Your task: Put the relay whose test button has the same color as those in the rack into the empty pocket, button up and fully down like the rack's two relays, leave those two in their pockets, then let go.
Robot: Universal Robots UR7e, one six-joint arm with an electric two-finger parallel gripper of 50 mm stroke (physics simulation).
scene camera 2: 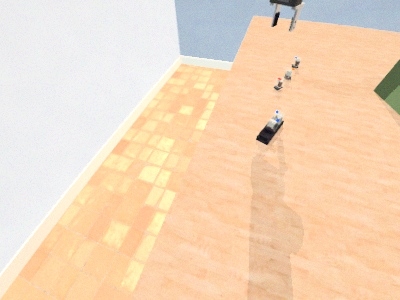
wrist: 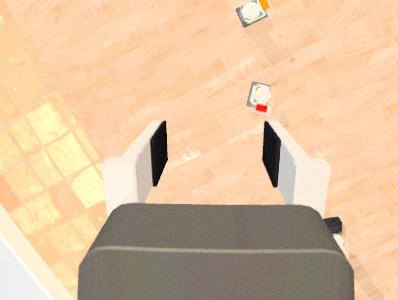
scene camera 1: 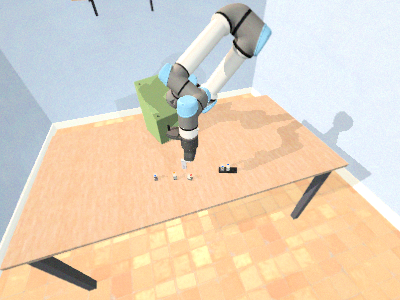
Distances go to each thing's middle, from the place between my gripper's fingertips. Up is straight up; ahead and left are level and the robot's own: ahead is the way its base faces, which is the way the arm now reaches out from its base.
My gripper is now 50 mm past the red-button relay [wrist: 261, 97], 20 mm to the right of it and 160 mm above it.
